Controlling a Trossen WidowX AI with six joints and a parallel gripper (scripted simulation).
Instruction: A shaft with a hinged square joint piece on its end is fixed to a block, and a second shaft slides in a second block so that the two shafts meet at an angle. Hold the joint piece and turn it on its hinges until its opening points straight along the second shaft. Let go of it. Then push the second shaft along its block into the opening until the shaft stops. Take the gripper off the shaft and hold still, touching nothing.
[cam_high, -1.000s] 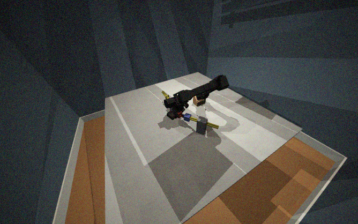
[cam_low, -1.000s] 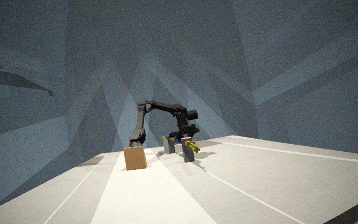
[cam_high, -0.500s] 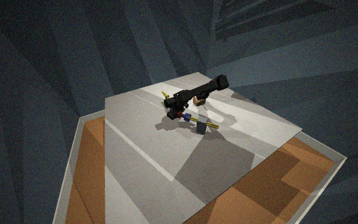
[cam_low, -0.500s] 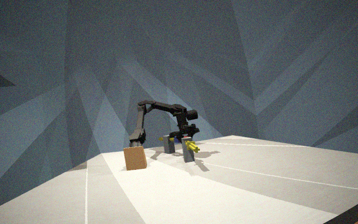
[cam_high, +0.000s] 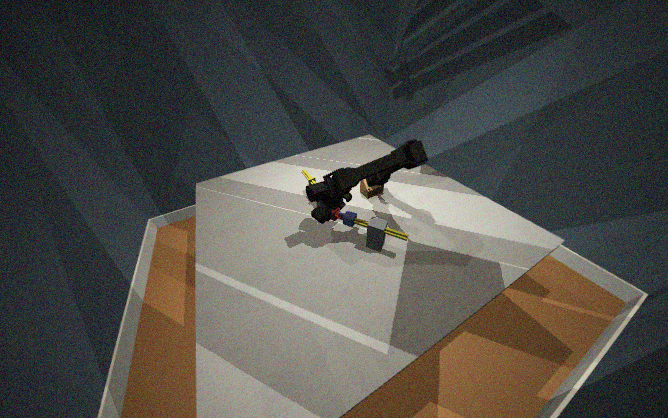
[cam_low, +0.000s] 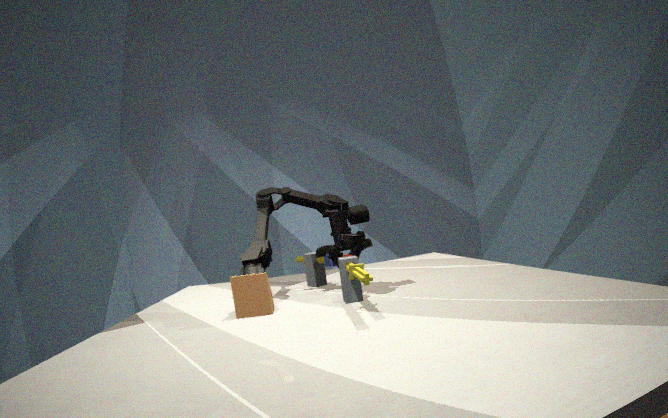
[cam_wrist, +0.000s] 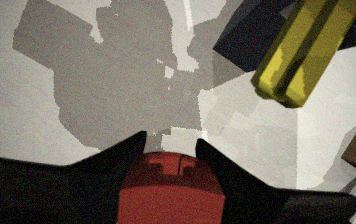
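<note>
The red joint piece lies 40 mm above my gripper tip, 20 mm to the left of it and 10 mm behind it.
</note>
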